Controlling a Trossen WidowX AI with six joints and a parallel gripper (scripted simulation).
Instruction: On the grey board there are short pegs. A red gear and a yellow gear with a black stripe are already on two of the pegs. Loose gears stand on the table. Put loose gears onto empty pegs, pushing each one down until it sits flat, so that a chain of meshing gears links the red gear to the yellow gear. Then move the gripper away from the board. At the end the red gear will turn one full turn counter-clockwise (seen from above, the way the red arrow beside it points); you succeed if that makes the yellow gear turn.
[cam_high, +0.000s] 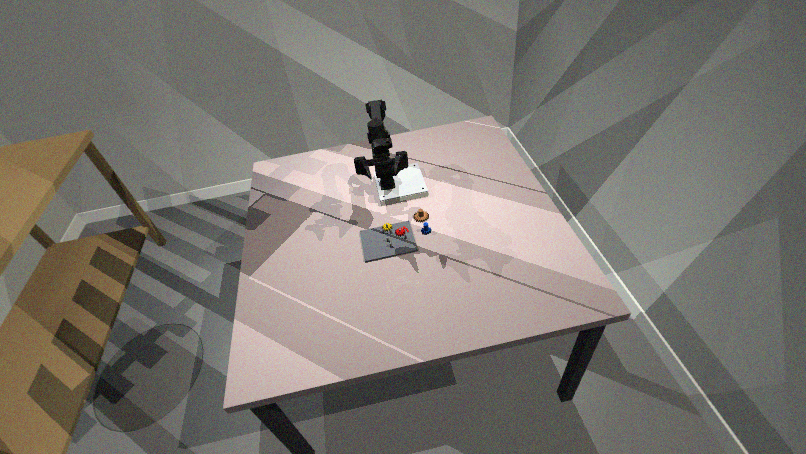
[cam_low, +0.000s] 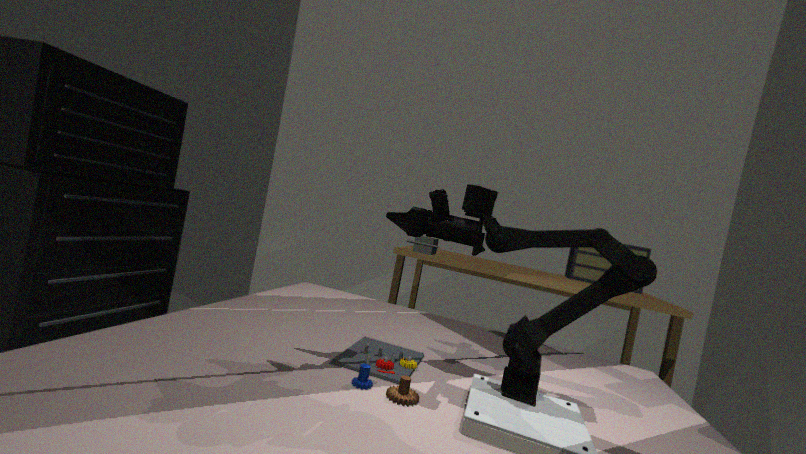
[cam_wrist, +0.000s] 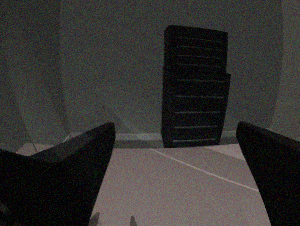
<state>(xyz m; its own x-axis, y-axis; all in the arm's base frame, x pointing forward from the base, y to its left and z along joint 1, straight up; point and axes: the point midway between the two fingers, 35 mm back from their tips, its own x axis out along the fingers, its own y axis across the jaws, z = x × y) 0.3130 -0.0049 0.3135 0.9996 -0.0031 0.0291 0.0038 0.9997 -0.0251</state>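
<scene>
My gripper tip is 5 cm past the blue gear, 13 cm to the right of it and 33 cm above it. From my gripper tip the other things lie so: red arrow: 7 cm behind, 5 cm to the left, 34 cm below; red gear: 6 cm behind, 3 cm to the left, 33 cm below; yellow gear: 10 cm behind, 2 cm to the right, 33 cm below.
</scene>
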